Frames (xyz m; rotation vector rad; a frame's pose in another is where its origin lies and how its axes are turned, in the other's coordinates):
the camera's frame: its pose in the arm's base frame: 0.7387 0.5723 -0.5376 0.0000 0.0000 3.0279
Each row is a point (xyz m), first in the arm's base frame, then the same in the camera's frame.
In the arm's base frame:
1: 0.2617 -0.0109 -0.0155
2: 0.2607 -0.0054 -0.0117
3: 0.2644 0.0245 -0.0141
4: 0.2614 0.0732 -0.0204
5: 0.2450 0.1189 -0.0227
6: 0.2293 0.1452 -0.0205
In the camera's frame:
1: 0.4078 0.6335 0.5221
2: 0.4094 0.6282 0.5259
3: 0.4091 0.5981 0.5235
4: 0.4176 0.5500 0.5172
5: 0.4391 0.5065 0.5149
6: 0.4577 0.4821 0.5171

